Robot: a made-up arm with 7 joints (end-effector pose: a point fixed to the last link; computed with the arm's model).
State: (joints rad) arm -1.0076 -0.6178 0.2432 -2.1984 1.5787 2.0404 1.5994
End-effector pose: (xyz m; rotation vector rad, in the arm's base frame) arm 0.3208 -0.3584 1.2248 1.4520 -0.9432 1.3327
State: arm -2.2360 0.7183 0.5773 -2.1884 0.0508 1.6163 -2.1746
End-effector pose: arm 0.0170 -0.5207 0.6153 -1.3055 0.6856 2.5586
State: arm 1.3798 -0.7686 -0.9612 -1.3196 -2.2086 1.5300 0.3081
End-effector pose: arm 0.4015 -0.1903 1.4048 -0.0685 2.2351 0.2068
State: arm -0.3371 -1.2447 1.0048 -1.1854 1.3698 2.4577 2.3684
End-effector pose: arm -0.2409 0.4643 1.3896 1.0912 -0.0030 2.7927
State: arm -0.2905 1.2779 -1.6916 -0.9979 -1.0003 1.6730 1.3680
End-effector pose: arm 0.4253 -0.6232 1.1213 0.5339 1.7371 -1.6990
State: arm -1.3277 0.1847 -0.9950 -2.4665 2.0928 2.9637 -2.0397
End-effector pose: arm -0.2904 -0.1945 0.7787 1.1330 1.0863 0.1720
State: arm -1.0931 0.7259 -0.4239 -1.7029 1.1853 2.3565 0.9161
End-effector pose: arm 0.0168 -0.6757 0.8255 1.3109 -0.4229 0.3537
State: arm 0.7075 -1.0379 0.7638 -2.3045 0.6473 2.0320 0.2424
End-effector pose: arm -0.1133 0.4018 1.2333 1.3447 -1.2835 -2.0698
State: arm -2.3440 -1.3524 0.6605 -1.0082 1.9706 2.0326 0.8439
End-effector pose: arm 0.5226 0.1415 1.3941 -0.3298 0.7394 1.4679
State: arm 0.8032 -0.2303 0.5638 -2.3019 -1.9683 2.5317 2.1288
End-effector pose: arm -0.0437 0.4704 0.9013 -1.8999 0.9732 1.7263
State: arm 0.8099 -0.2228 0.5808 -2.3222 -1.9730 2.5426 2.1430
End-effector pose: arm -0.0559 0.4641 0.8885 -1.9244 0.9812 1.7593
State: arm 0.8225 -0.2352 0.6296 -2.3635 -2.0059 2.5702 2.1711
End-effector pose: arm -0.0847 0.4470 0.8685 -2.0192 0.9518 1.7992
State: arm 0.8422 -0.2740 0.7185 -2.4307 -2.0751 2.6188 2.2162
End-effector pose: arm -0.1273 0.4126 0.8389 -2.2079 0.8745 1.8325
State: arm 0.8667 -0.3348 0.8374 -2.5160 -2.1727 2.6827 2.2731
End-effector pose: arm -0.1669 0.3611 0.8018 2.4332 -0.7508 -1.7941
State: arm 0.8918 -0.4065 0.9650 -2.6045 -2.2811 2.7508 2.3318
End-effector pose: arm -0.1869 0.3036 0.7644 2.4437 -0.5724 -1.5379
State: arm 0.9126 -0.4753 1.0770 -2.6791 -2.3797 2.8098 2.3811
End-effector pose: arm -0.1860 0.2560 0.7357 2.4504 -0.4514 -1.2917
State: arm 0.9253 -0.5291 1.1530 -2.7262 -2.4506 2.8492 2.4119
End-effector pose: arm -0.1761 0.2283 0.7201 2.4607 -0.3840 -1.1105
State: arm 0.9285 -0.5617 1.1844 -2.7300 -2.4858 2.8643 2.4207
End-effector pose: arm -0.1723 0.2240 0.7190 2.4854 -0.3397 -1.0290
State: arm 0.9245 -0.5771 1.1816 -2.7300 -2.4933 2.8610 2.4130
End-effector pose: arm -0.1679 0.2277 0.7207 2.5110 -0.3358 -1.0096
